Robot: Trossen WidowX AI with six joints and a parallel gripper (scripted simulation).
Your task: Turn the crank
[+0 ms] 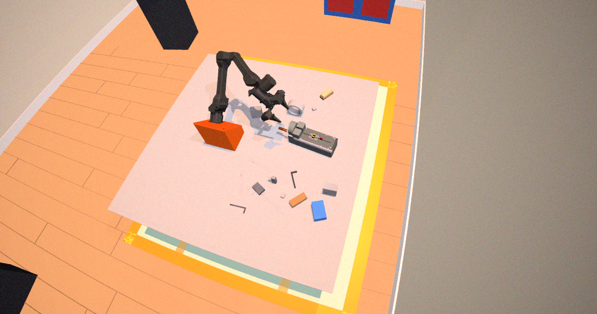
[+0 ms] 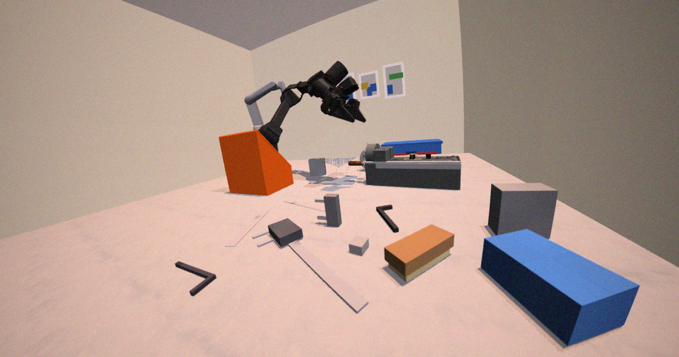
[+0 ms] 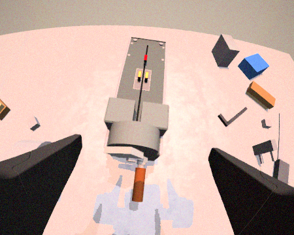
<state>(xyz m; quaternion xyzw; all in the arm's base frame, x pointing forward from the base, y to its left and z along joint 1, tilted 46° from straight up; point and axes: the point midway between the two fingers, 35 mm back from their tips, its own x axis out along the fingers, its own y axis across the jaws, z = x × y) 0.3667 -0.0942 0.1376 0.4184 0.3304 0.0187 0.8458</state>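
Right now my gripper tip is 14 cm above the crank handle and 3 cm past it. Also, from my gripper tip: red pointer (20 cm ahead, 12 cm below, 4 cm to the right); blue block (42 cm to the right, 23 cm ahead, 18 cm below).
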